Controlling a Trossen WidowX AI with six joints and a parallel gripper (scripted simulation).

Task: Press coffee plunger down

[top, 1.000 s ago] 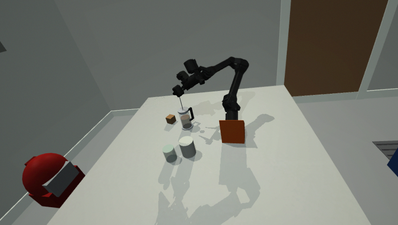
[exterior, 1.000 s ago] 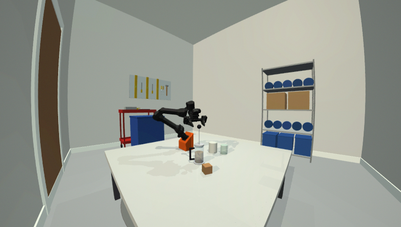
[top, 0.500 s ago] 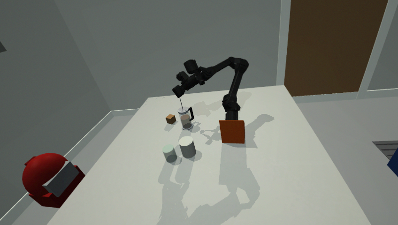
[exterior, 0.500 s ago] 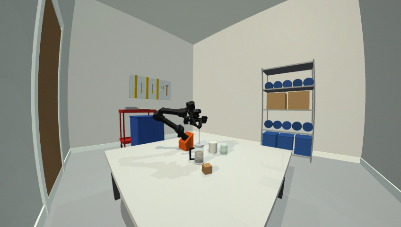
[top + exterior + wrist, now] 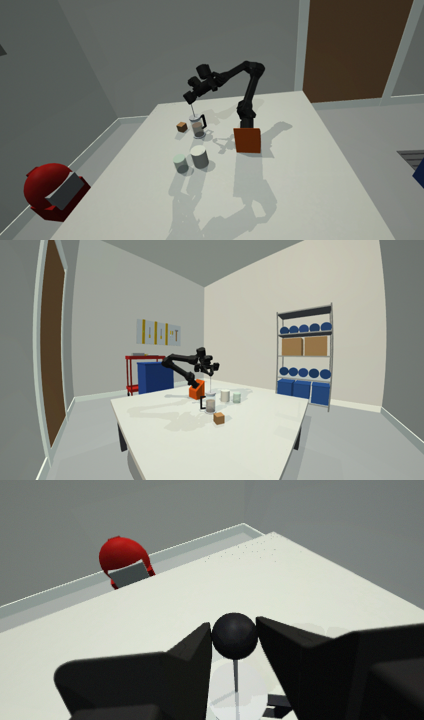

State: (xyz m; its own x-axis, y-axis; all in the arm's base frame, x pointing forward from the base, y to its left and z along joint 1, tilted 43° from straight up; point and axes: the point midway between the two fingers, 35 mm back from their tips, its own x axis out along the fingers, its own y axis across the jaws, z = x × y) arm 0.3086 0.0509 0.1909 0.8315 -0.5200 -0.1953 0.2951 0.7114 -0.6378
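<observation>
Right now the glass coffee press is 20 mm behind my gripper tip, 10 mm to the right of it and 140 mm below it. From my gripper tip the other things lie so: white cylinder 90 mm behind, 250 mm to the left, 230 mm below.
</observation>
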